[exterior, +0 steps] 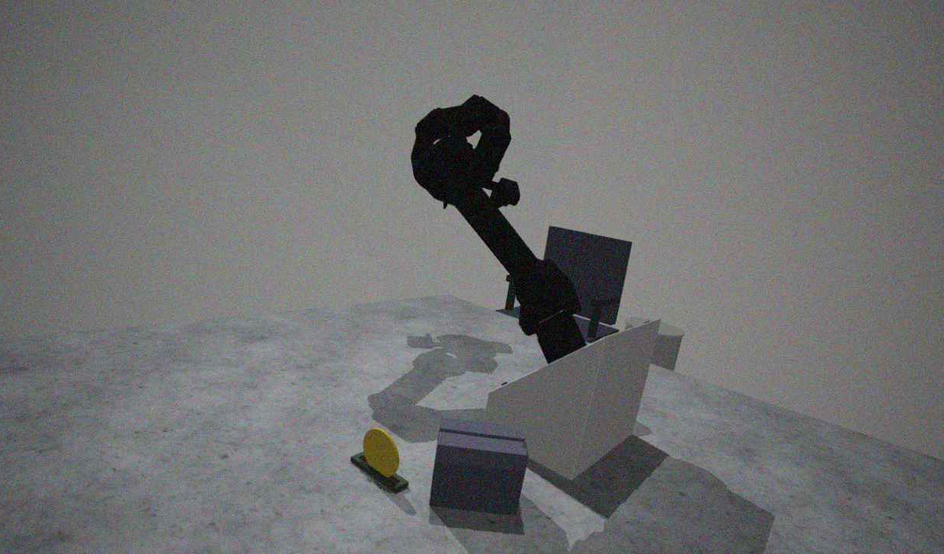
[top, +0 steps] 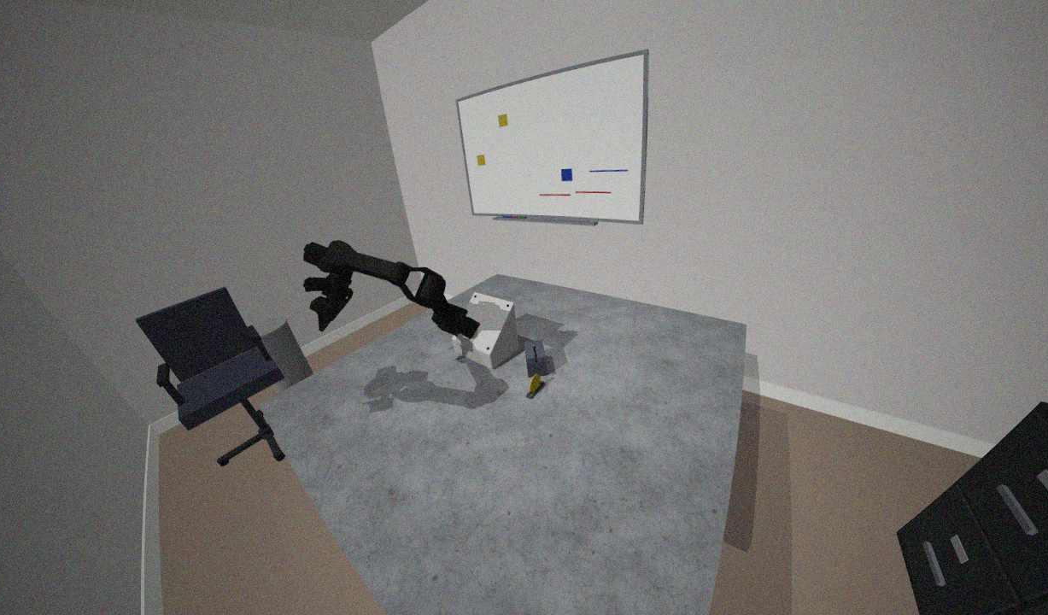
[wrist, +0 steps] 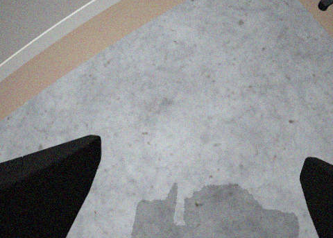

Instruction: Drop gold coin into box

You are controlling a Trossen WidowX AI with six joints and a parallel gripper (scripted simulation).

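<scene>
My gripper tip is 430 mm short of the gold coin, 390 mm to the right of it and 240 mm above it.
</scene>
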